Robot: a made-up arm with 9 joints. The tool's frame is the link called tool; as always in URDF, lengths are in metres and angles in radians. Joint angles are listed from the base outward.
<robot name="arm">
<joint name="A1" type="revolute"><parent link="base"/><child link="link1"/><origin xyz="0 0 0.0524" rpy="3.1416 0 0"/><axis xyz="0 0 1"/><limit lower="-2.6" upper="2.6"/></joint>
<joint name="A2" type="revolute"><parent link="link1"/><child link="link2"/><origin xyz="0.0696 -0.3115 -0.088" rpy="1.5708 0 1.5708"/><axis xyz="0 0 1"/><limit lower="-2.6" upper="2.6"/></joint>
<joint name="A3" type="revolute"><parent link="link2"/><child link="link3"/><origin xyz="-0.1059 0.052 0.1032" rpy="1.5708 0 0"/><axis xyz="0 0 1"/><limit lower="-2.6" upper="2.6"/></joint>
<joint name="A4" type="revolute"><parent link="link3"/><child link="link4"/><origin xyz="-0.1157 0.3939 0.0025" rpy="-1.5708 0 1.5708"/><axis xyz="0 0 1"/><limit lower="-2.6" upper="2.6"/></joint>
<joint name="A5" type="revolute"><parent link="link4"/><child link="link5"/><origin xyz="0.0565 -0.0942 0.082" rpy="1.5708 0 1.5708"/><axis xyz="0 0 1"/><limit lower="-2.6" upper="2.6"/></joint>
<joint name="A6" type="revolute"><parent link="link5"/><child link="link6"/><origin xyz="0.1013 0.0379 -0.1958" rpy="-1.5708 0 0"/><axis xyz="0 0 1"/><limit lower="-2.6" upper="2.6"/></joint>
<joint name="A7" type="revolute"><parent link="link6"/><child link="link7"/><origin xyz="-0.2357 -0.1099 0.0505" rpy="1.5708 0 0"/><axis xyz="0 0 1"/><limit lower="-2.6" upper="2.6"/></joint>
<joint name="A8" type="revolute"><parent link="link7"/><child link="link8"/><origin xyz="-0.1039 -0.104 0.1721" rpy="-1.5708 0 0"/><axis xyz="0 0 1"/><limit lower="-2.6" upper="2.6"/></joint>
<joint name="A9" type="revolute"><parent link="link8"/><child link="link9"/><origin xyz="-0.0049 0.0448 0.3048" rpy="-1.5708 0 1.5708"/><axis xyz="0 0 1"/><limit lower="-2.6" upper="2.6"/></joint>
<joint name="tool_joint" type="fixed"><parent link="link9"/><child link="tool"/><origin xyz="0.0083 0.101 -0.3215" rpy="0 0 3.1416"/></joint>
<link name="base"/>
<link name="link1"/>
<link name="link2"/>
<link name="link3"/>
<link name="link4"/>
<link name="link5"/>
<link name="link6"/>
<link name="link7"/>
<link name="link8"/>
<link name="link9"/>
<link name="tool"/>
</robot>
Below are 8 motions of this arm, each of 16 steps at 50 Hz.
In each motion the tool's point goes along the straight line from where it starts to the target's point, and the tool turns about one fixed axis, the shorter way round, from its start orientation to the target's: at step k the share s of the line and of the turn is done. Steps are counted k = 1, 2, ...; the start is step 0. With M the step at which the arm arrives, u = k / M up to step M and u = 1 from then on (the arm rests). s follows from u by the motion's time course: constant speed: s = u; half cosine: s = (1 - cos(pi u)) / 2; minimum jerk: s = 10 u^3 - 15 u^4 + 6 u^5.
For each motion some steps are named. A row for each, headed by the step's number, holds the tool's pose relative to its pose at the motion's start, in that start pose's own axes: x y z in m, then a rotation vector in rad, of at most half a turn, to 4 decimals.
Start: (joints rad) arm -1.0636 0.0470 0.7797 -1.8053 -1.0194 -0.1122 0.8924 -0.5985 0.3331
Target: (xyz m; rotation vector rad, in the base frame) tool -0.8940 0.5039 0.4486 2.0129 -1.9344 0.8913
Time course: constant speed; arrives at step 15
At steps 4, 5, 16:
4: 0.0289 0.0086 0.0054 0.0489 -0.0173 -0.0503
5: 0.0362 0.0107 0.0067 0.0611 -0.0217 -0.0629
16: 0.1085 0.0321 0.0202 0.1833 -0.0650 -0.1887

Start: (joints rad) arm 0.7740 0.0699 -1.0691 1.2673 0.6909 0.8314 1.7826 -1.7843 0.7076
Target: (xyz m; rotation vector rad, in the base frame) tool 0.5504 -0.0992 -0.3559 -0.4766 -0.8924 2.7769
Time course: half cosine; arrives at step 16
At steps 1, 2, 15, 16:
1: 0.0010 -0.0010 0.0008 -0.0007 -0.0014 0.0006
2: 0.0038 -0.0038 0.0032 -0.0027 -0.0055 0.0024
15: 0.0995 -0.1000 0.0833 -0.0695 -0.1442 0.0623
16: 0.1005 -0.1009 0.0841 -0.0702 -0.1456 0.0629

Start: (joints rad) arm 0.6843 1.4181 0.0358 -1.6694 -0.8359 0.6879 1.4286 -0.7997 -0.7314
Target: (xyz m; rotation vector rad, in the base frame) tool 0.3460 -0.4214 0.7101 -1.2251 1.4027 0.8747
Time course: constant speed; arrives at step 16
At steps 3, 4, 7, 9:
3: -0.0124 0.0396 0.0139 0.0970 0.0037 -0.0183
4: -0.0165 0.0528 0.0185 0.1293 0.0049 -0.0244
7: -0.0289 0.0924 0.0324 0.2263 0.0085 -0.0427
9: -0.0372 0.1188 0.0416 0.2910 0.0110 -0.0549

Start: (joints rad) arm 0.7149 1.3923 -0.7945 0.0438 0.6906 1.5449 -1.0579 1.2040 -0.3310
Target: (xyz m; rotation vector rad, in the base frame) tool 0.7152 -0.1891 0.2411 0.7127 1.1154 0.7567
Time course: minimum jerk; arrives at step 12
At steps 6, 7, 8, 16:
6: 0.0722 0.0349 0.0090 0.0584 -0.0259 -0.0939
7: 0.0944 0.0456 0.0118 0.0763 -0.0338 -0.1227
8: 0.1141 0.0552 0.0143 0.0922 -0.0409 -0.1484
16: 0.1444 0.0699 0.0181 0.1167 -0.0517 -0.1878

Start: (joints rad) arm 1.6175 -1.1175 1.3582 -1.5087 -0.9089 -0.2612 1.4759 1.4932 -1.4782
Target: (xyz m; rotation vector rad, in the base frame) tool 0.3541 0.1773 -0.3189 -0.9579 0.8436 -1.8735
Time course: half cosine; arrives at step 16
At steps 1, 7, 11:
1: 0.0015 0.0022 0.0011 -0.0007 0.0033 -0.0084
7: 0.0621 0.0902 0.0470 -0.0273 0.1397 -0.3523
11: 0.1199 0.1743 0.0907 -0.0528 0.2701 -0.6808

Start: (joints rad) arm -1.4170 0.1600 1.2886 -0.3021 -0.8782 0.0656 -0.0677 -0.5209 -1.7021
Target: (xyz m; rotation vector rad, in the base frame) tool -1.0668 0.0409 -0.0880 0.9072 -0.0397 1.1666
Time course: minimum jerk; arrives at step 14
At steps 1, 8, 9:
1: -0.0005 -0.0004 0.0005 -0.0005 0.0015 0.0004
8: -0.1001 -0.0838 0.0981 -0.0927 0.2840 0.0702
9: -0.1193 -0.0999 0.1170 -0.1105 0.3386 0.0837

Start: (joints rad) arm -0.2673 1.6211 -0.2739 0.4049 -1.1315 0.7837 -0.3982 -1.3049 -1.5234
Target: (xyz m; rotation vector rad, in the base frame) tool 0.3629 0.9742 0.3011 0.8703 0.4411 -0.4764
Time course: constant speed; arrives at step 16
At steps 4, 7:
4: -0.0453 0.0291 0.0536 0.0584 0.0959 0.0290
7: -0.0793 0.0510 0.0938 0.1021 0.1679 0.0507

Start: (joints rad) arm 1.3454 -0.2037 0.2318 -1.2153 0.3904 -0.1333 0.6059 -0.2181 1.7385
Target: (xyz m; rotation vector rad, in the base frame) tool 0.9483 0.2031 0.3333 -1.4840 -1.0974 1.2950
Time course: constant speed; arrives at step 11
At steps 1, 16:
1: 0.0146 -0.0018 0.0058 -0.0152 -0.0079 0.0199
16: 0.1602 -0.0202 0.0634 -0.1670 -0.0871 0.2190

